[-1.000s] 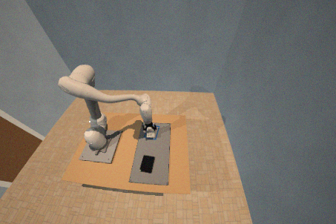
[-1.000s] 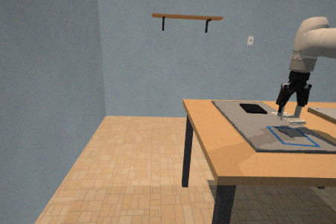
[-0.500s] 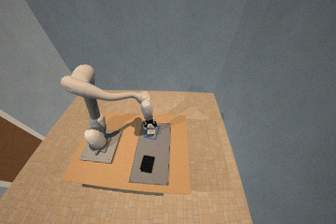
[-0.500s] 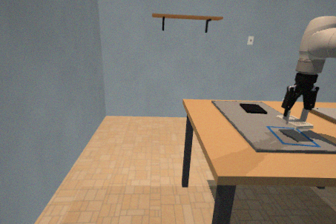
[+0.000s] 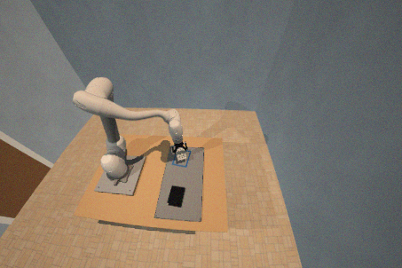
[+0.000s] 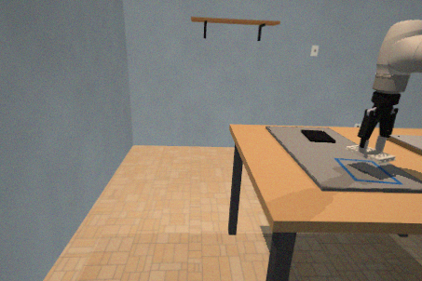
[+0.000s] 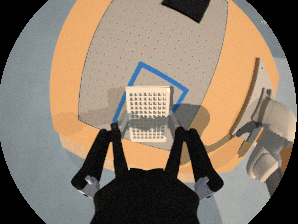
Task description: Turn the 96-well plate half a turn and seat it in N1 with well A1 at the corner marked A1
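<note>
My gripper is now 2 cm above the white 96-well plate. Also, from my hand: black plate nest N1: 38 cm to the right, 8 cm below, 3 cm ahead.
</note>
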